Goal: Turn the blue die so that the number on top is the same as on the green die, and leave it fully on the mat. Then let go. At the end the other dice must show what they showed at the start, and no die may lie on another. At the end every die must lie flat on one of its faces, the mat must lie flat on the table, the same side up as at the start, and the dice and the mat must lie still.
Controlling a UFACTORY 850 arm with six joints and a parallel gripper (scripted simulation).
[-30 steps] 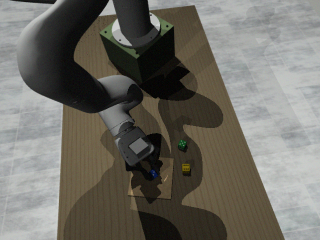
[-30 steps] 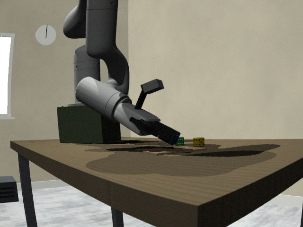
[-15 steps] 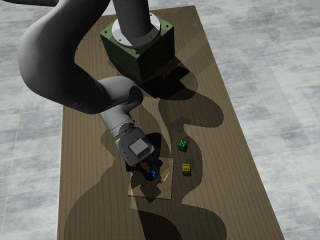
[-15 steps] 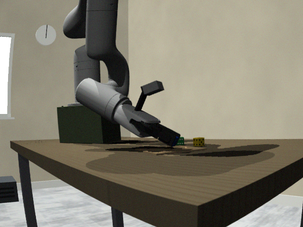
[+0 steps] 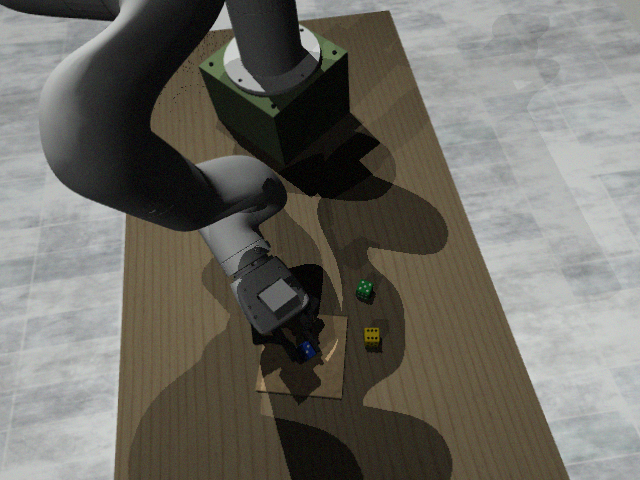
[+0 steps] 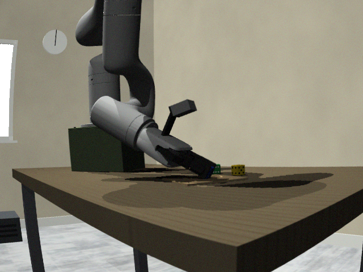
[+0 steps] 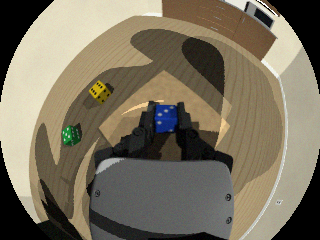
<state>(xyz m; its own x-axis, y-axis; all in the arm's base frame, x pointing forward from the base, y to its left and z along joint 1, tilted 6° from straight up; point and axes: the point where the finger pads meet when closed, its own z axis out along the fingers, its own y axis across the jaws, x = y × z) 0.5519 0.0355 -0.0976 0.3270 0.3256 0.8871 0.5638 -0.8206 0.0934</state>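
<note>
The blue die is 1 cm ahead of my hand and 1 cm below it. The rest, counted from my hand: tan mat: 3 cm below; yellow die: 2 cm behind, 12 cm to the left, 2 cm below; green die: 11 cm behind, 11 cm to the left, 2 cm below.
</note>
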